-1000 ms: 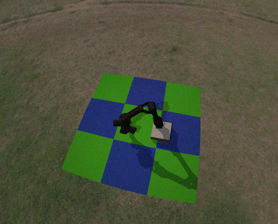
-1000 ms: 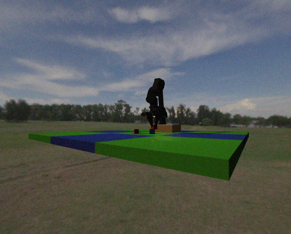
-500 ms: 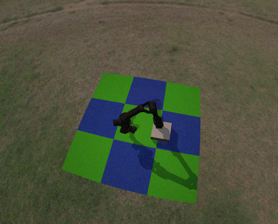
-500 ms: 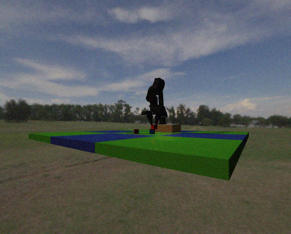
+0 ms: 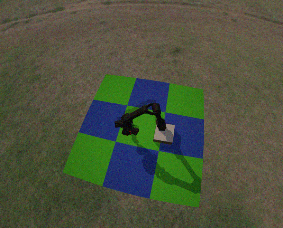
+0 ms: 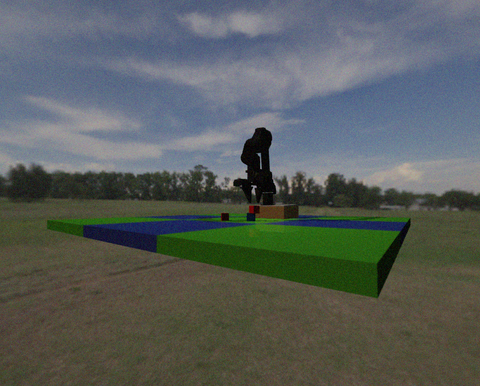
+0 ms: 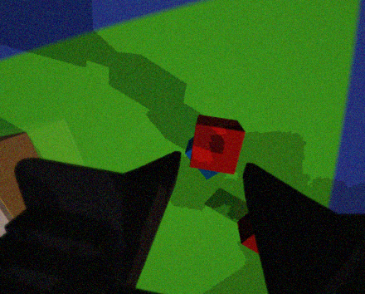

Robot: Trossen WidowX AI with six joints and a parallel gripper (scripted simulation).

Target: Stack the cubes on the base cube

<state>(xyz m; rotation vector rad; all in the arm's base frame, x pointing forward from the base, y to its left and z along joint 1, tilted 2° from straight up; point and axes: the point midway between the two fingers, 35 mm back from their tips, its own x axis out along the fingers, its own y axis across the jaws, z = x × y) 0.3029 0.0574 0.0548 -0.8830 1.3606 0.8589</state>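
My gripper tip is now 3 cm above the red cube. The rest, counted from my gripper tip: blue cube 6 cm below, 2 cm to the right.
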